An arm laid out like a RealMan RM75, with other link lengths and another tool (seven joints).
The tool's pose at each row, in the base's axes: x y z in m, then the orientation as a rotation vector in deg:
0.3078, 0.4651, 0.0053, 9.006, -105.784, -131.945
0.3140, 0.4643, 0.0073, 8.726, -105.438, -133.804
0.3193, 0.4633, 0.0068, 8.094, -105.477, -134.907
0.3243, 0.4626, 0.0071, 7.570, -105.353, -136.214
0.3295, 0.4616, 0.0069, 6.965, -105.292, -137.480
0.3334, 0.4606, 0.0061, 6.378, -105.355, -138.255
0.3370, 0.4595, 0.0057, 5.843, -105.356, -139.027
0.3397, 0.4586, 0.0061, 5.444, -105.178, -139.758
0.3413, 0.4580, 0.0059, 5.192, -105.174, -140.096
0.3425, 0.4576, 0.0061, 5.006, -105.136, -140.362
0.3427, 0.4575, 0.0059, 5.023, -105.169, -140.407
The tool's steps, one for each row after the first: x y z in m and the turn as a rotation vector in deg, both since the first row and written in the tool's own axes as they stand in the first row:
-0.0058, 0.0026, -0.0015, -0.910, -0.907, -0.905
-0.0108, 0.0027, -0.0037, -1.339, -1.778, -1.339
-0.0155, 0.0036, -0.0052, -1.921, -2.629, -1.889
-0.0204, 0.0040, -0.0073, -2.453, -3.527, -2.410
-0.0240, 0.0037, -0.0092, -2.733, -4.225, -2.679
-0.0273, 0.0038, -0.0110, -3.042, -4.870, -2.947
-0.0298, 0.0046, -0.0123, -3.423, -5.355, -3.177
-0.0312, 0.0047, -0.0133, -3.560, -5.644, -3.287
-0.0323, 0.0051, -0.0138, -3.685, -5.852, -3.365
-0.0325, 0.0049, -0.0140, -3.682, -5.880, -3.415

